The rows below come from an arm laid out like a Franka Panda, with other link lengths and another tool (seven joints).
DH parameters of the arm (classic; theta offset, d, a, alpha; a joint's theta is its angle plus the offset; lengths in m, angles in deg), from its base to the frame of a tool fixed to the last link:
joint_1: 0 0.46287 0 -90
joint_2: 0 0 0 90
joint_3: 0 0.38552 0.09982 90
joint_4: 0 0 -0.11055 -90
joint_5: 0 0.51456 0 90
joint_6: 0 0 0.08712 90
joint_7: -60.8 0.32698 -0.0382 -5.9
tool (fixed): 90 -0.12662 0 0
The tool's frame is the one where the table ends.
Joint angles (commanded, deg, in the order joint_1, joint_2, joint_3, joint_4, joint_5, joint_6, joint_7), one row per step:
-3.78, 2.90, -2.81, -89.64, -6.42, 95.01, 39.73
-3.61, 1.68, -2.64, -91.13, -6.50, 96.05, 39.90
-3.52, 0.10, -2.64, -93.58, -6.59, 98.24, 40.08
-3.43, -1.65, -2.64, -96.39, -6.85, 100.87, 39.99
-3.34, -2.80, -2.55, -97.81, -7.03, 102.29, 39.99
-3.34, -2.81, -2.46, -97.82, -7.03, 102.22, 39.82
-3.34, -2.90, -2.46, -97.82, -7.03, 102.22, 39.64
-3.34, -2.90, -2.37, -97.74, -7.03, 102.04, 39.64
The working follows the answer.
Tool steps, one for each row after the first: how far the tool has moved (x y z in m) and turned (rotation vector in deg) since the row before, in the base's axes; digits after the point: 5 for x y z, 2 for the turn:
-0.00445, 0.00427, 0.00073, -0.09, -0.78, 0.29
-0.00462, 0.00136, -0.00363, -0.13, -1.32, 0.17
-0.00497, 0.00075, -0.00493, -0.33, -1.51, 0.51
-0.00332, 0.00196, 0.00067, -0.23, -1.12, 0.37
-0.00016, 0.00097, -0.00005, -0.02, 0.09, 0.25
-0.00042, -0.00010, 0.00107, -0.03, -0.07, 0.18
-0.00029, 0.00108, 0.00061, 0.00, 0.10, 0.07

Tool pose at each row, in the base's axes (x y z in m, rotation vector in deg; rounded; the steps above come from the unrounded poses):
0.68641, -0.10225, 0.73316, 135.91, -104.45, 15.29
0.68197, -0.09798, 0.73389, 136.36, -104.40, 16.36
0.67734, -0.09661, 0.73026, 136.81, -104.70, 18.13
0.67237, -0.09586, 0.72533, 137.50, -104.56, 20.36
0.66905, -0.09390, 0.72600, 138.00, -104.45, 22.01
0.66889, -0.09294, 0.72594, 138.21, -104.12, 21.93
0.66847, -0.09304, 0.72702, 138.39, -103.93, 22.05
0.66818, -0.09196, 0.72763, 138.44, -103.82, 21.93

